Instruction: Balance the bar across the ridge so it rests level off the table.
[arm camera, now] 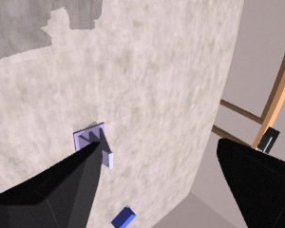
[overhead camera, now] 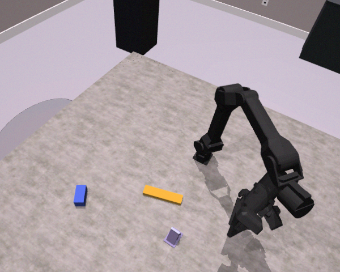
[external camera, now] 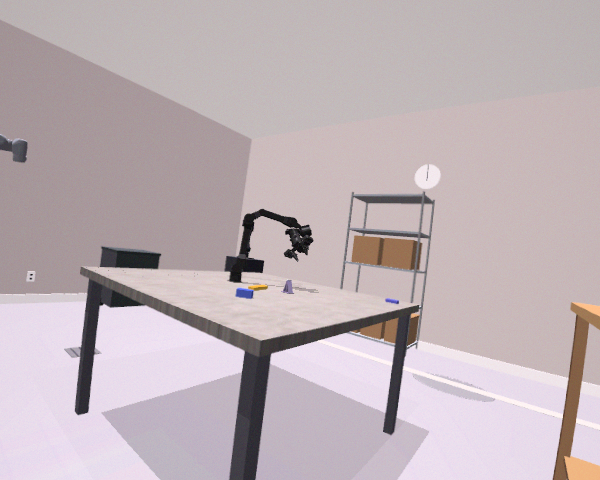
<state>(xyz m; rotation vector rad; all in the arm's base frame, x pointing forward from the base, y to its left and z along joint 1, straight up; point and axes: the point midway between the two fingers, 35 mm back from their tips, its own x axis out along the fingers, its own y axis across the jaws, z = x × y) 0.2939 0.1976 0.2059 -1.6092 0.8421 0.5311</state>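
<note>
The orange bar is 24 cm to the right of my gripper tip, 17 cm below it and 8 cm behind it.
</note>
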